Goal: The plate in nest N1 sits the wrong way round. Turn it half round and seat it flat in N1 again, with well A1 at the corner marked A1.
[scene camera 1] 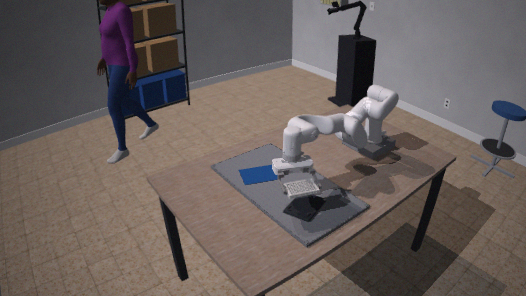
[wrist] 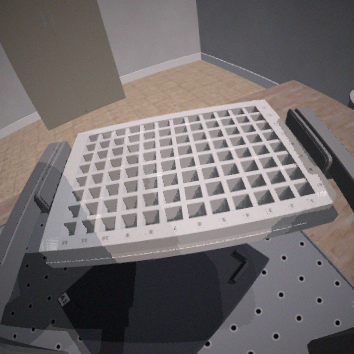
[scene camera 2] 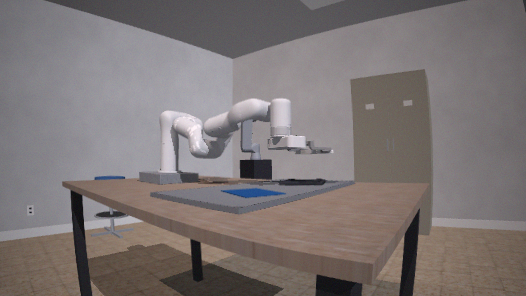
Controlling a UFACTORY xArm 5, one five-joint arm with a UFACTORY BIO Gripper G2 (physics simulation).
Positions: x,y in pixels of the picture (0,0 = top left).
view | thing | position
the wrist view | my gripper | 175,133
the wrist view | white well plate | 200,179
